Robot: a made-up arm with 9 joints. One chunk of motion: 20 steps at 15 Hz.
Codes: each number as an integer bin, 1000 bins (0 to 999) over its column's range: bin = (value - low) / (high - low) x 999, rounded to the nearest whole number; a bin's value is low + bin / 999 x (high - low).
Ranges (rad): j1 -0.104..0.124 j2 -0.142..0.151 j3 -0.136..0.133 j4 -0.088..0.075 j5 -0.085..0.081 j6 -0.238..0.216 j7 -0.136..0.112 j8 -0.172..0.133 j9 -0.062..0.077
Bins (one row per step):
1: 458 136 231 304 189 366 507 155 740
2: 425 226 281 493 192 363 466 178 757
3: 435 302 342 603 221 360 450 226 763
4: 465 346 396 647 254 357 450 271 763
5: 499 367 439 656 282 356 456 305 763
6: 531 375 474 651 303 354 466 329 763
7: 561 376 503 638 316 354 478 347 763
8: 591 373 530 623 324 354 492 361 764
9: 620 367 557 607 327 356 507 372 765
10: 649 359 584 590 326 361 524 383 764
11: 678 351 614 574 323 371 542 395 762
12: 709 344 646 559 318 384 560 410 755
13: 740 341 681 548 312 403 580 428 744
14: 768 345 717 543 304 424 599 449 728
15: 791 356 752 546 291 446 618 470 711
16: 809 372 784 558 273 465 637 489 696
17: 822 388 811 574 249 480 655 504 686
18: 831 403 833 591 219 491 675 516 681
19: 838 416 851 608 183 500 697 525 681
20: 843 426 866 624 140 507 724 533 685
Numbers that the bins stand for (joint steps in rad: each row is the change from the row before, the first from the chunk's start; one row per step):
1: 0.00053 -0.10211 -0.07380 -0.03840 -0.05359 -0.07167 -0.01014 -0.12468 0.04096
2: -0.00700 -0.07572 -0.06034 -0.00756 -0.05310 -0.07303 -0.02032 -0.11766 0.04333
3: -0.00472 -0.05343 -0.04391 0.01039 -0.04828 -0.07440 -0.02429 -0.10300 0.04416
4: 0.00213 -0.04052 -0.02937 0.01757 -0.04279 -0.07576 -0.02429 -0.08926 0.04416
5: 0.00989 -0.03436 -0.01779 0.01904 -0.03814 -0.07621 -0.02280 -0.07888 0.04416
6: 0.01719 -0.03202 -0.00837 0.01822 -0.03465 -0.07712 -0.02032 -0.07155 0.04416
7: 0.02404 -0.03172 -0.00056 0.01610 -0.03249 -0.07712 -0.01734 -0.06606 0.04416
8: 0.03088 -0.03260 0.00671 0.01365 -0.03116 -0.07712 -0.01386 -0.06178 0.04430
9: 0.03750 -0.03436 0.01398 0.01104 -0.03066 -0.07621 -0.01014 -0.05843 0.04444
10: 0.04412 -0.03671 0.02125 0.00827 -0.03083 -0.07394 -0.00592 -0.05507 0.04430
11: 0.05074 -0.03905 0.02933 0.00566 -0.03133 -0.06940 -0.00145 -0.05140 0.04402
12: 0.05781 -0.04111 0.03795 0.00321 -0.03216 -0.06349 0.00302 -0.04682 0.04305
13: 0.06489 -0.04199 0.04737 0.00141 -0.03316 -0.05485 0.00798 -0.04133 0.04152
14: 0.07128 -0.04081 0.05707 0.00060 -0.03449 -0.04531 0.01270 -0.03492 0.03929
15: 0.07653 -0.03759 0.06649 0.00109 -0.03665 -0.03531 0.01742 -0.02851 0.03693
16: 0.08064 -0.03289 0.07511 0.00305 -0.03964 -0.02668 0.02213 -0.02271 0.03484
17: 0.08360 -0.02820 0.08238 0.00566 -0.04362 -0.01986 0.02660 -0.01813 0.03345
18: 0.08566 -0.02380 0.08830 0.00843 -0.04861 -0.01486 0.03157 -0.01446 0.03275
19: 0.08726 -0.01999 0.09315 0.01120 -0.05459 -0.01077 0.03703 -0.01171 0.03275
20: 0.08840 -0.01706 0.09719 0.01381 -0.06174 -0.00759 0.04373 -0.00927 0.03331

